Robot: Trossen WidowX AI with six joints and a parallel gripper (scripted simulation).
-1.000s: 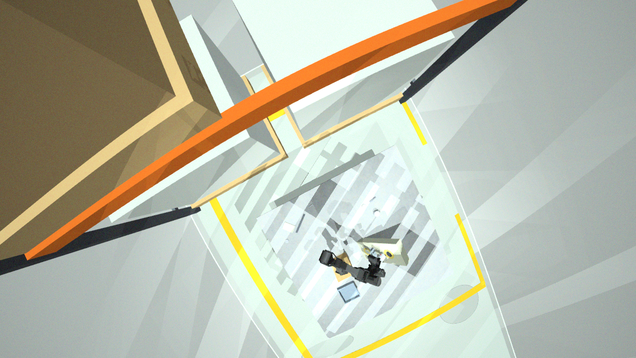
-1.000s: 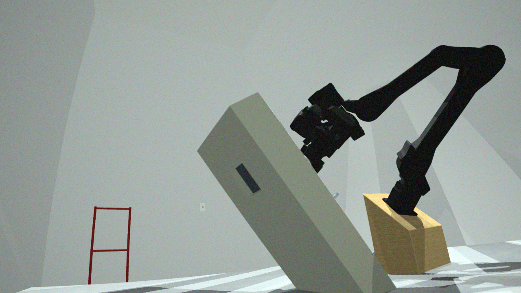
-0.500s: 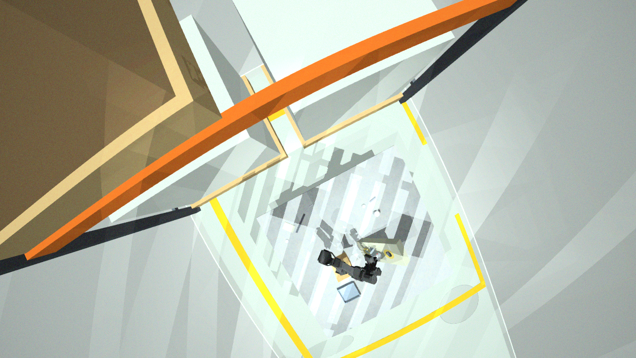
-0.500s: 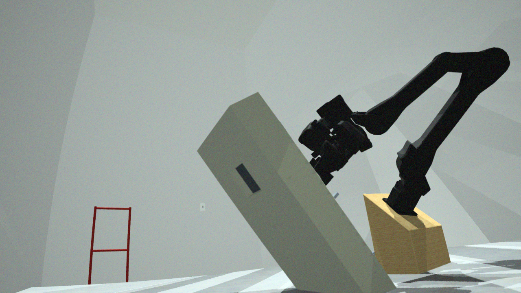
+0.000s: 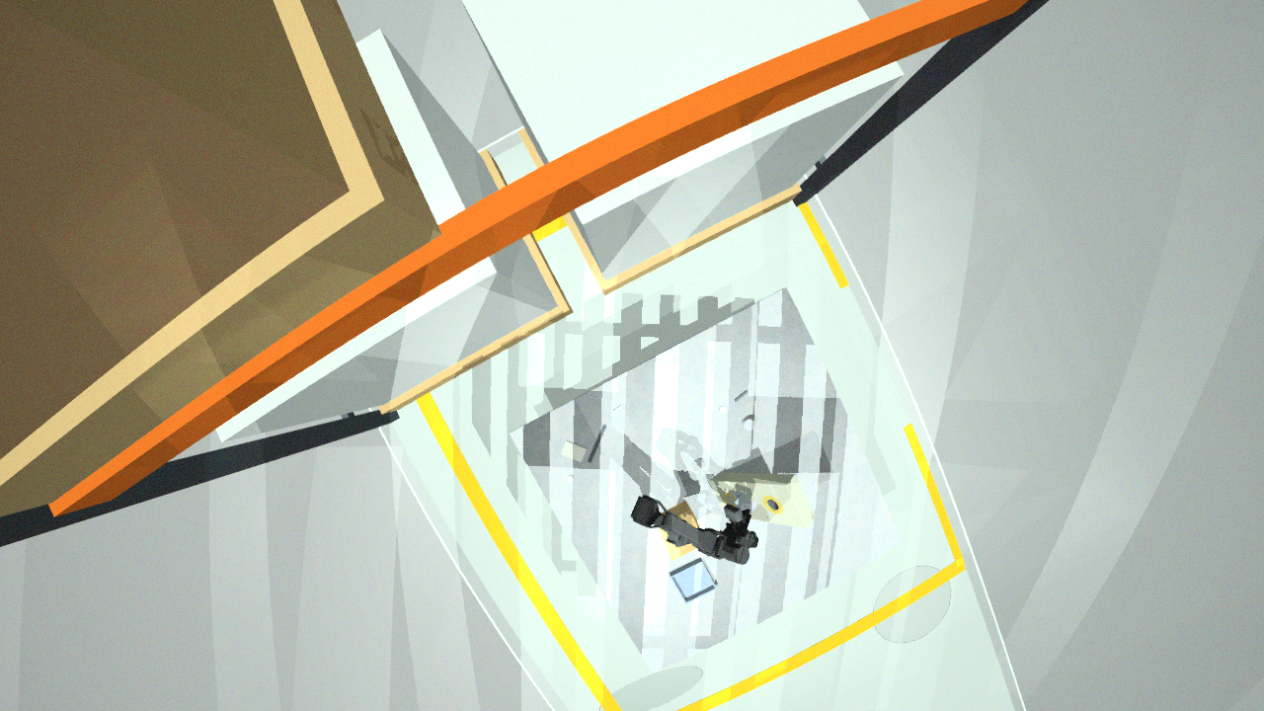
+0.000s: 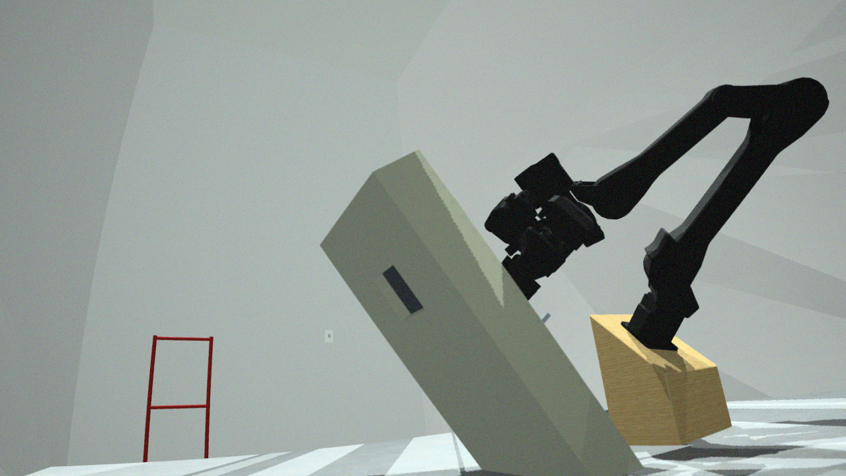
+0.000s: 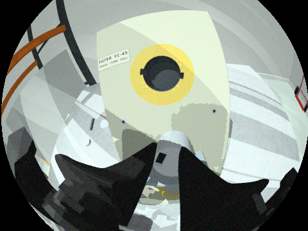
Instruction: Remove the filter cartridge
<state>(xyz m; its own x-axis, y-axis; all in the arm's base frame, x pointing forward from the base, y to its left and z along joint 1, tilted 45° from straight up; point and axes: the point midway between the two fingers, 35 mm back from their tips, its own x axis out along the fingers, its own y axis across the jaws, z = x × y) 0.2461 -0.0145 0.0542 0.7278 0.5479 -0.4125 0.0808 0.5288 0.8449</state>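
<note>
Now: gripper tip 40 mm above the round filter cartridge and 10 mm short of it. Also, from my gripper tip: service panel: 60 mm below, 50 mm ahead, 10 mm to the left; then blue-grey tray: 320 mm to the right, 300 mm behind, 190 mm below.
</note>
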